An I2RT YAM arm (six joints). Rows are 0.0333 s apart.
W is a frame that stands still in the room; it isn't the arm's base.
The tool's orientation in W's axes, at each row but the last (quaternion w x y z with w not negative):
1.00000, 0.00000, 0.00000, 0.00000
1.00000, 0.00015, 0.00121, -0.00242
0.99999, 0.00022, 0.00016, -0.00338
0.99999, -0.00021, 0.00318, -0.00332
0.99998, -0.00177, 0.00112, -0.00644
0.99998, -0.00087, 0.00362, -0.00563
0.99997, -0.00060, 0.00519, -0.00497
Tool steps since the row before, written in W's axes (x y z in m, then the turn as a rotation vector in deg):
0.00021, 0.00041, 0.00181, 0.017, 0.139, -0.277
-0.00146, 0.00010, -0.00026, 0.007, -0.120, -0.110
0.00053, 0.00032, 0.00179, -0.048, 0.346, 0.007
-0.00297, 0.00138, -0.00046, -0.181, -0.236, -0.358
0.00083, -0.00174, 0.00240, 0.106, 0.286, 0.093
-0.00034, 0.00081, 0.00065, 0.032, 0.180, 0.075
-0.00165, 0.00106, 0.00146, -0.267, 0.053, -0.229
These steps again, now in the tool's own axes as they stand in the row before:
0.00021, 0.00041, 0.00181, 0.017, 0.139, -0.277
-0.00146, 0.00009, -0.00026, 0.008, -0.120, -0.110
0.00053, 0.00032, 0.00179, -0.050, 0.346, 0.007
-0.00298, 0.00136, -0.00048, -0.177, -0.237, -0.359
0.00085, -0.00174, 0.00240, 0.102, 0.287, 0.094
-0.00035, 0.00080, 0.00065, 0.029, 0.180, 0.076
-0.00168, 0.00104, 0.00144, -0.265, 0.051, -0.232

